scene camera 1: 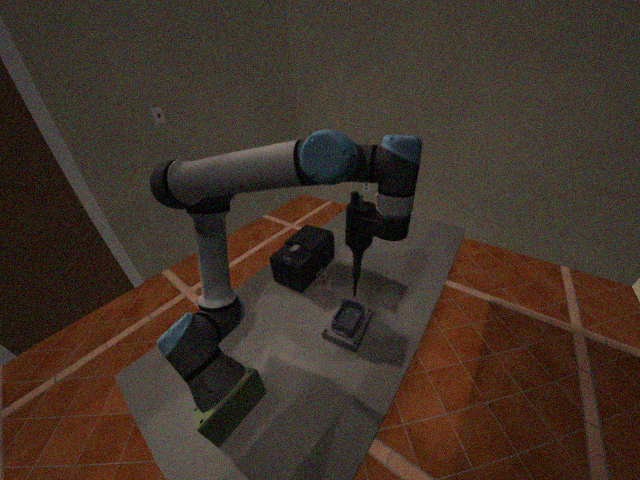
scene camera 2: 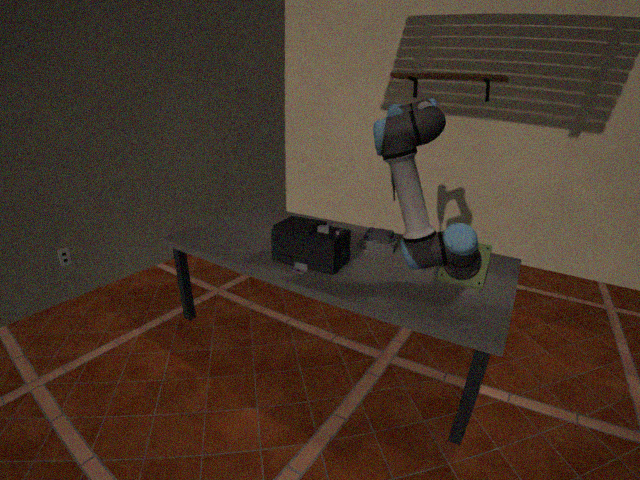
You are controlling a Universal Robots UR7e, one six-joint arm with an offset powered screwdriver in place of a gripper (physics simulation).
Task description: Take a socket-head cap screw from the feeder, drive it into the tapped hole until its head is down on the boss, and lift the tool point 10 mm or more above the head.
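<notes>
The powered screwdriver [scene camera 1: 355,294] [scene camera 2: 393,198] points straight down. In scene camera 1 its thin tip shows a little above the far edge of the raised part; the exact gap is not clear. In scene camera 2 its body is mostly hidden by the arm. Whether a screw sits on the tip is too small and dark to tell. The grey boss part [scene camera 1: 348,318] [scene camera 2: 381,236] sits on a flat base plate [scene camera 1: 339,339] on the table. The tapped hole cannot be made out. The black box-shaped feeder [scene camera 1: 301,259] [scene camera 2: 309,244] stands apart from the tip, with a small light patch on top.
The grey table [scene camera 1: 305,330] [scene camera 2: 439,315] carries the arm on a green base block [scene camera 1: 235,410] [scene camera 2: 485,263]. The feeder stands to the left of the boss part in scene camera 1. A brown wall shelf [scene camera 2: 449,76] is behind the arm in scene camera 2.
</notes>
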